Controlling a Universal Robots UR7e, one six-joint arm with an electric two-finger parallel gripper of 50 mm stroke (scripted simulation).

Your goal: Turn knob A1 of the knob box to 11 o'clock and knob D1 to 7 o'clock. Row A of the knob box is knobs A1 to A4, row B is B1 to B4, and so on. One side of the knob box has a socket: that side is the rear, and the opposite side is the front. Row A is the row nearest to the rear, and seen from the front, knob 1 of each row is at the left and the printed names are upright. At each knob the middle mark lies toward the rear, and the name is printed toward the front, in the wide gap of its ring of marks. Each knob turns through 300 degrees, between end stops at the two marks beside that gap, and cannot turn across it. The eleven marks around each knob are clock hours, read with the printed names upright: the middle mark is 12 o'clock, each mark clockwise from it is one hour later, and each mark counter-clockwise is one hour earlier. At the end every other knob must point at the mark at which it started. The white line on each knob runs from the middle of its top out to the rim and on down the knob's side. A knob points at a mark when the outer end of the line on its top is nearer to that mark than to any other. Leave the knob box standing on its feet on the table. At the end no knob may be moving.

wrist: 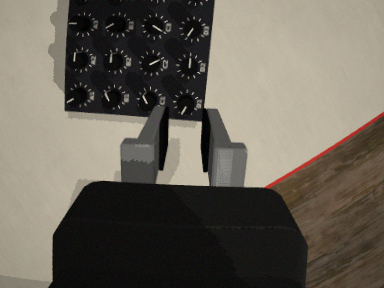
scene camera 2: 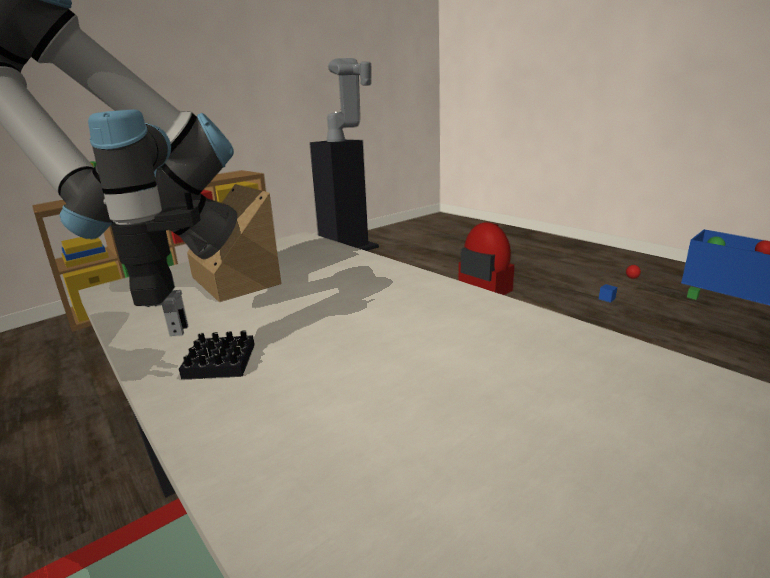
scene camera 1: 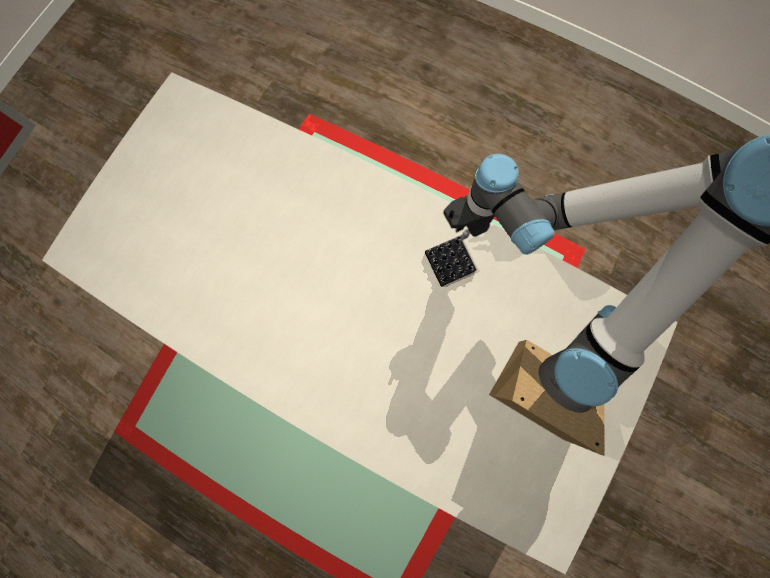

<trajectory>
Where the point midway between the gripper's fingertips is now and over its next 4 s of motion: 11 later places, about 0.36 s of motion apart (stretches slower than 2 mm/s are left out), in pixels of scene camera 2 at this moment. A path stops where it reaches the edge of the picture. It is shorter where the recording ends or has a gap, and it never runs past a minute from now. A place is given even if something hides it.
The gripper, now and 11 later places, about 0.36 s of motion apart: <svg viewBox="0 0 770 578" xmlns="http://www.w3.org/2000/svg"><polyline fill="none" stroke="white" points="179,331 179,333 181,337 182,342 184,349 185,353 185,353 186,356 187,360 187,360 186,357 183,346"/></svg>
</trajectory>
